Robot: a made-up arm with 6 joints.
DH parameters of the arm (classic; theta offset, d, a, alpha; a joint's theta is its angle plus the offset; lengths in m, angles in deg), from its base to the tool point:
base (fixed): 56.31 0 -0.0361 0
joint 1: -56.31 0.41 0.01 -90
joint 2: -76.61 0 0.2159 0
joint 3: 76.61 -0.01 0.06 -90
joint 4: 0 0.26 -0.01 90
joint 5: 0 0.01 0.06 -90
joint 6: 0 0 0.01 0
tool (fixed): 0 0.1 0 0
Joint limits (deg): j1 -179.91..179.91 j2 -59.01..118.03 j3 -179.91..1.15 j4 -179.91..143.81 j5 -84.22..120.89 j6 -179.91..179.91
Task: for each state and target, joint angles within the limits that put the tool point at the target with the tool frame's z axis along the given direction. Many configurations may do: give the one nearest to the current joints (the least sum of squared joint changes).
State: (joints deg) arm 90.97 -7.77 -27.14 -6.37 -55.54 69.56
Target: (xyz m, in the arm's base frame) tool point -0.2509 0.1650 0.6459 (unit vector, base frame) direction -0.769 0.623 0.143
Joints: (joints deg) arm 142.45 -28.93 -39.33 2.90 -30.00 65.48
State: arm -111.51 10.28 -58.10 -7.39 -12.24 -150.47
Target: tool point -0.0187 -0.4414 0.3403 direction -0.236 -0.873 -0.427
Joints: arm -84.20 32.10 -52.27 26.58 -46.21 -149.49
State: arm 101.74 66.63 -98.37 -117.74 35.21 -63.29
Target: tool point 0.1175 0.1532 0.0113 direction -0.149 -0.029 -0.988
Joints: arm 51.23 91.09 -94.98 -151.80 -11.97 -68.26
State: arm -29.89 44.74 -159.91 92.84 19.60 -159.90
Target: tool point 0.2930 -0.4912 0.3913 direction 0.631 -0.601 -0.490
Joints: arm -51.97 49.47 -109.83 90.21 7.29 -160.74
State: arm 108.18 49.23 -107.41 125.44 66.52 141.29
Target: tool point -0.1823 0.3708 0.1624 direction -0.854 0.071 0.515
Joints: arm 98.53 86.50 -106.82 113.55 114.50 140.54
